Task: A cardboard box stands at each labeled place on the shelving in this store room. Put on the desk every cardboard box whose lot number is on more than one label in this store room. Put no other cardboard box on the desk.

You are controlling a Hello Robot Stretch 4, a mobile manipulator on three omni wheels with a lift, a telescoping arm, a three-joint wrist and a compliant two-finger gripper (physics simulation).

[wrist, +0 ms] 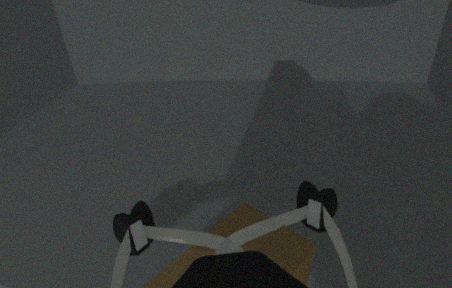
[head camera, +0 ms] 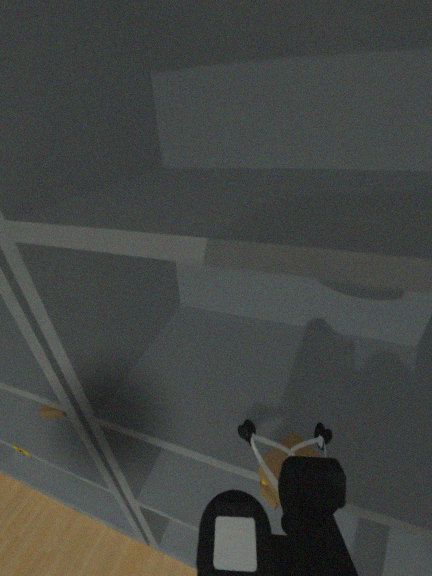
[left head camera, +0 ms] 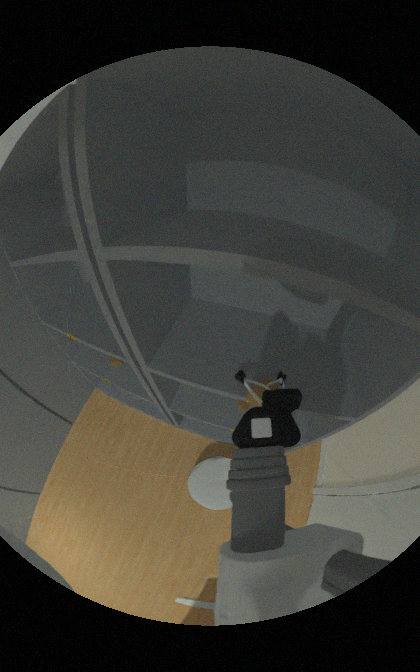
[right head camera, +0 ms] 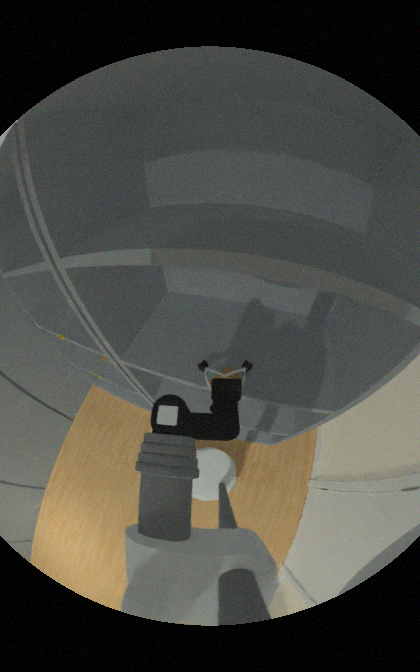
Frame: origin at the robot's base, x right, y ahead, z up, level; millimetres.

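Where they show: gripper, fingertip midpoint: point(wrist: 225, 209) point(head camera: 282, 427).
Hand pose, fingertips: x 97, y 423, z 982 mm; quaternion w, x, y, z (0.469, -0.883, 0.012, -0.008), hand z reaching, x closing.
After its pixels a point has its place.
My gripper point(head camera: 285, 433) {x 97, y 423, z 982 mm} point(left head camera: 261, 376) point(right head camera: 225, 366) point(wrist: 225, 209) {x 97, y 423, z 982 mm} is open inside a shelf bay, its two dark fingertips wide apart. A brown cardboard box point(head camera: 269, 495) point(left head camera: 243, 405) point(wrist: 295, 245) is turned at an angle on the shelf below and behind the fingertips, partly hidden by the gripper body; it is not between the fingertips. Its lot number cannot be read. Another brown box point(head camera: 52, 412) {x -745, y 712, z 544 mm} point(left head camera: 116, 361) point(right head camera: 104, 358) shows small in the bay to the left, beyond the upright. The desk cannot be made out.
The grey shelving has a front edge point(head camera: 125, 245) {x -130, y 390, z 1402 mm} point(left head camera: 160, 253) point(right head camera: 115, 257) above the gripper. Small yellow labels point(head camera: 20, 450) {x -817, y 581, z 495 mm} point(left head camera: 71, 336) point(right head camera: 60, 336) sit on lower shelf edges, unreadable. A light wood surface point(left head camera: 125, 500) point(right head camera: 85, 500) and a white disc point(left head camera: 210, 482) point(right head camera: 215, 472) lie below the arm.
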